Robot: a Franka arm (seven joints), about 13 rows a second.
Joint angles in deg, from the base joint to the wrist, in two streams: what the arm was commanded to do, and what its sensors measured. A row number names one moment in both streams.
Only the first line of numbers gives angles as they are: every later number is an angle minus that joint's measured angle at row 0.
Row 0, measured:
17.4 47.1 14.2 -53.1 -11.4 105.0 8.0
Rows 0 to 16, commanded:
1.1 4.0 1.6 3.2 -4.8 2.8 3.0
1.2 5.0 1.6 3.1 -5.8 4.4 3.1
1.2 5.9 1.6 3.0 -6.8 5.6 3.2
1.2 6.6 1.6 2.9 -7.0 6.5 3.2
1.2 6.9 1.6 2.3 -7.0 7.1 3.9
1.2 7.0 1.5 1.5 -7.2 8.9 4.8
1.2 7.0 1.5 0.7 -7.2 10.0 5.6
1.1 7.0 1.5 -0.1 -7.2 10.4 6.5
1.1 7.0 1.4 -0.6 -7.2 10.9 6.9
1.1 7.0 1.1 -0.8 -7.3 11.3 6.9
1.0 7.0 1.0 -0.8 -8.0 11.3 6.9
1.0 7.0 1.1 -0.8 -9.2 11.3 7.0
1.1 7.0 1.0 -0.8 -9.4 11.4 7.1
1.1 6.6 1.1 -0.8 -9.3 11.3 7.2
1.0 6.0 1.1 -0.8 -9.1 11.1 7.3
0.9 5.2 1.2 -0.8 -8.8 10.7 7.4
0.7 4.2 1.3 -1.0 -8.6 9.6 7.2
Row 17, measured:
0.9 6.7 1.0 0.0 -7.5 10.8 5.5
